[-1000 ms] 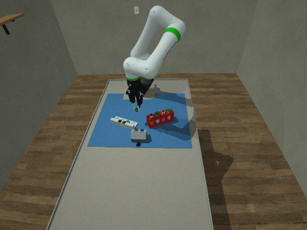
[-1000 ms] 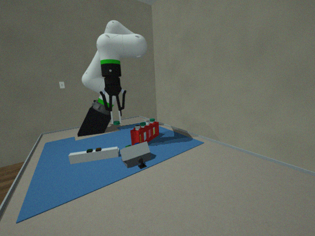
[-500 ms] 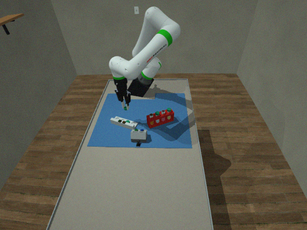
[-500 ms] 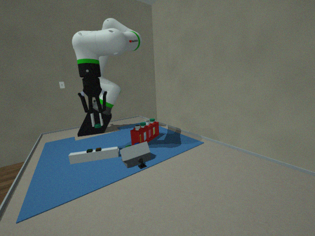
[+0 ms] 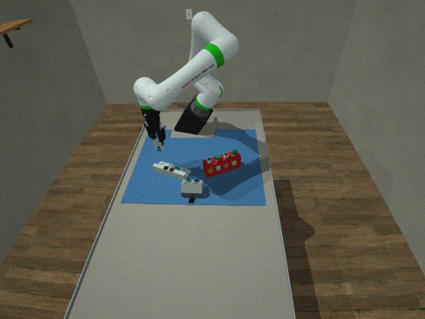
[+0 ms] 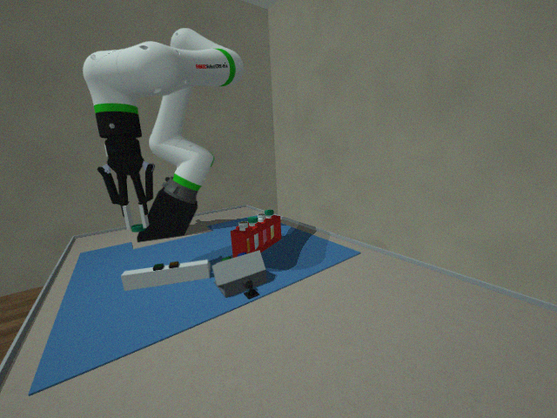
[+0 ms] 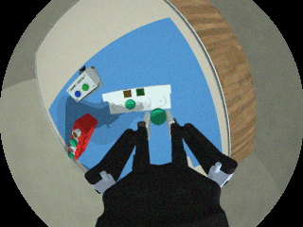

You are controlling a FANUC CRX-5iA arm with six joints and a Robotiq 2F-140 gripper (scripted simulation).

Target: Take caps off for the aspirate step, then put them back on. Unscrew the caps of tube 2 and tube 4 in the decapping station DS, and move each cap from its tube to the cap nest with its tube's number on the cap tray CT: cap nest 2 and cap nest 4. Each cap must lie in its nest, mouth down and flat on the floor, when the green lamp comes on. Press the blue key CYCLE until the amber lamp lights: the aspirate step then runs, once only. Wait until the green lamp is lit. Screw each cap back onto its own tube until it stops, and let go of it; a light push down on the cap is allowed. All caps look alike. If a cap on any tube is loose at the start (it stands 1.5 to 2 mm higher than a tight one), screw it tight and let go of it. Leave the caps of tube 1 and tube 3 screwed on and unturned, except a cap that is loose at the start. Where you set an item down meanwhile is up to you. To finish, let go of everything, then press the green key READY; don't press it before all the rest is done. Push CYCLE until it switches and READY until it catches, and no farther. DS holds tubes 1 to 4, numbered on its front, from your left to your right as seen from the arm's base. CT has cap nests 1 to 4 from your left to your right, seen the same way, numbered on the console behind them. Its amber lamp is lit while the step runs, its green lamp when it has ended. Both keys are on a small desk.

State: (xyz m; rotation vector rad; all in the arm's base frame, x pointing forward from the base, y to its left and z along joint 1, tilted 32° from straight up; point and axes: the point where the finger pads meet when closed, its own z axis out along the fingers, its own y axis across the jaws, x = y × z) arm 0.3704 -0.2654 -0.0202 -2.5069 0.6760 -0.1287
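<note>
The blue key lies 19 cm ahead of my hand, 21 cm to the left of it and 12 cm below it. Round my hand: grey key desk: 21 cm ahead, 18 cm to the left, 13 cm below; green key: 19 cm ahead, 16 cm to the left, 12 cm below.
</note>
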